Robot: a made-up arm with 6 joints.
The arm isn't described. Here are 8 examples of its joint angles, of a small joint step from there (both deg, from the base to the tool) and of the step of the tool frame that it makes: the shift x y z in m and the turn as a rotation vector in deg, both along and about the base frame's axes.
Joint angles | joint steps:
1: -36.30 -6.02 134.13 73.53 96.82 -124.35 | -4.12 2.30 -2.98 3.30 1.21 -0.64
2: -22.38 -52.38 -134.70 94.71 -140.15 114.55 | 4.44 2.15 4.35 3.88 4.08 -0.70
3: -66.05 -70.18 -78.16 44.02 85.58 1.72 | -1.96 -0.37 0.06 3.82 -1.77 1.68
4: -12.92 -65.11 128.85 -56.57 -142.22 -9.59 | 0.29 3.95 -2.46 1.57 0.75 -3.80
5: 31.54 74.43 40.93 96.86 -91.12 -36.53 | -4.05 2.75 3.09 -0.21 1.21 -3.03
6: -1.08 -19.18 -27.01 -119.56 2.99 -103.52 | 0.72 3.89 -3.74 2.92 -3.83 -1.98
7: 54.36 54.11 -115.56 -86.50 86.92 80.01 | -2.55 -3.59 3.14 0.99 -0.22 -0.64
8: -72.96 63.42 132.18 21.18 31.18 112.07 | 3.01 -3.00 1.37 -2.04 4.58 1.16
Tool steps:
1: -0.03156 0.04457 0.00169 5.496 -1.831 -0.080
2: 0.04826 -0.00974 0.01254 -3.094 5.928 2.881
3: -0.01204 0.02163 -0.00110 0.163 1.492 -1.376
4: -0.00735 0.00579 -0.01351 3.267 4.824 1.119
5: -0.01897 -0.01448 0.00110 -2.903 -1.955 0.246
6: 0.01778 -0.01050 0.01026 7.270 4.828 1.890
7: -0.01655 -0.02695 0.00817 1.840 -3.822 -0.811
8: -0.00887 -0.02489 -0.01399 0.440 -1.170 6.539
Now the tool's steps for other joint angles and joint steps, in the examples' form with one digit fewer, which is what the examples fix.
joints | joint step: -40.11 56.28 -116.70 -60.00 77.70 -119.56 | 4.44 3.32 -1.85 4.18 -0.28 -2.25
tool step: 0.0337 -0.0307 0.0171 9.25 1.82 6.02
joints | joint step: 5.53 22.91 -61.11 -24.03 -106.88 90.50 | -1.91 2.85 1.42 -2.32 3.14 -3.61
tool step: -0.0078 0.0019 0.0080 -1.00 -2.93 -4.16
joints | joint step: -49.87 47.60 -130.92 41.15 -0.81 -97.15 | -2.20 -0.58 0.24 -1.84 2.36 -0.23
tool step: -0.0185 0.0245 0.0026 -0.19 1.74 -2.62
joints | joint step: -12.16 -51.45 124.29 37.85 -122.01 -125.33 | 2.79 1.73 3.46 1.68 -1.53 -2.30
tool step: 0.0253 -0.0050 -0.0061 0.56 1.36 -1.76
